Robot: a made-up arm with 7 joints. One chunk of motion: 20 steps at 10 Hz.
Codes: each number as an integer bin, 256 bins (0 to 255) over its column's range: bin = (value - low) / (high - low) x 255, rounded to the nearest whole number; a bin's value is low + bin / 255 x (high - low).
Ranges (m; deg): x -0.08..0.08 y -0.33..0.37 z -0.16..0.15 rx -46..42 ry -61..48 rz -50..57
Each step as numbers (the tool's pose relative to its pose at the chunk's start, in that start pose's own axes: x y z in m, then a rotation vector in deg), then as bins.
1 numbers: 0.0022 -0.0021 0.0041 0.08 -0.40 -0.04
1 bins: 131 119 135 134 142 119
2 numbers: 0.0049 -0.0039 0.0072 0.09 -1.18 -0.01
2 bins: 135 119 138 134 140 119
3 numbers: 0.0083 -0.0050 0.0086 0.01 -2.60 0.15
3 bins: 141 118 139 133 137 120
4 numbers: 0.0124 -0.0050 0.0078 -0.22 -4.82 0.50
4 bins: 147 118 138 133 131 120
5 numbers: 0.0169 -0.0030 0.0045 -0.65 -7.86 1.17
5 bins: 154 119 135 131 124 122
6 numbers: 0.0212 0.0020 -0.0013 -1.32 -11.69 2.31
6 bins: 161 121 131 129 115 125
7 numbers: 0.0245 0.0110 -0.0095 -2.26 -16.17 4.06
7 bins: 167 124 124 127 105 129
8 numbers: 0.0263 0.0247 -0.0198 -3.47 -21.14 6.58
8 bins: 169 129 115 123 93 135
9 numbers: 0.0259 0.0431 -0.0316 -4.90 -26.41 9.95
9 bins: 169 136 106 119 81 143
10 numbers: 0.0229 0.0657 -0.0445 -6.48 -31.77 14.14
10 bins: 164 144 95 115 68 153
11 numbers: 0.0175 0.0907 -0.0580 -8.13 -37.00 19.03
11 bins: 155 153 84 110 56 165
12 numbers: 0.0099 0.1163 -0.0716 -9.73 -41.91 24.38
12 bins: 143 163 73 105 45 177
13 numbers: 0.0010 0.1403 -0.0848 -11.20 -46.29 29.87
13 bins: 129 171 62 101 34 190
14 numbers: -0.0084 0.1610 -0.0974 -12.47 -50.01 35.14
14 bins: 114 179 51 97 26 203
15 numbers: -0.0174 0.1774 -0.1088 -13.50 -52.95 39.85
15 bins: 100 185 42 94 19 214
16 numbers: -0.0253 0.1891 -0.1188 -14.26 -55.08 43.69
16 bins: 87 189 34 92 14 223
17 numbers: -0.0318 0.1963 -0.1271 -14.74 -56.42 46.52
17 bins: 77 192 27 91 11 230
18 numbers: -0.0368 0.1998 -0.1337 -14.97 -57.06 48.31
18 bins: 69 193 22 90 9 234
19 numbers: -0.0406 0.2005 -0.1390 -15.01 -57.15 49.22
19 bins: 63 193 17 90 9 236
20 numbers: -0.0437 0.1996 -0.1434 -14.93 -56.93 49.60
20 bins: 58 193 14 90 10 237
